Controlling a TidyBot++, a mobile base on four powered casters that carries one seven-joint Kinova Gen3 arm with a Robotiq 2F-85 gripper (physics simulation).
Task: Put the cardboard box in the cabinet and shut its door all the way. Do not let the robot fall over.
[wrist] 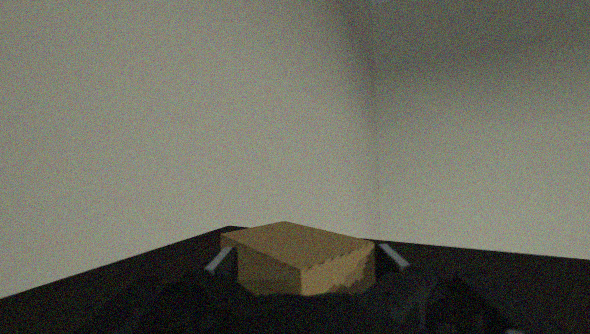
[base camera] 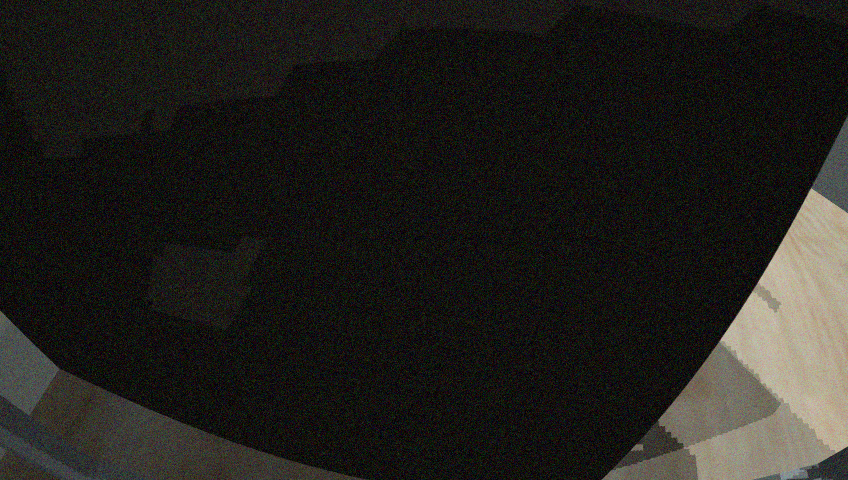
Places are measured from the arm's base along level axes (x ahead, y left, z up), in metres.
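Pixels of known places: gripper, fingertip midpoint: (wrist: 305,260).
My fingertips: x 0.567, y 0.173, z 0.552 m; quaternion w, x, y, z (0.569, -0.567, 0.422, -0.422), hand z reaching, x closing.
Note:
Behind a point stands the place of what it marks.
In the wrist view a brown cardboard box (wrist: 297,257) @[x 0.540, y 0.170, z 0.564 m] lies on a black surface (wrist: 123,290) @[x 0.567, y 0.333, z 0.513 m]. My gripper (wrist: 305,260) @[x 0.567, y 0.173, z 0.552 m] is open, its two grey finger pads standing on either side of the box, one at its left edge and one at its right edge, with a small gap on each side. The fingers' dark bodies blend into the black surface below. The base camera view is almost fully blocked by a large dark rounded shape (base camera: 422,231) @[x 0.198, y 0.012, z -0.132 m].
Plain pale walls (wrist: 213,108) @[x 0.783, y 0.395, z 0.719 m] meet in a corner behind the box. In the base camera view, patches of light wood floor (base camera: 804,297) @[x 0.367, y -0.439, z -0.396 m] show at the right and grey and brown floor patches (base camera: 98,422) at the lower left.

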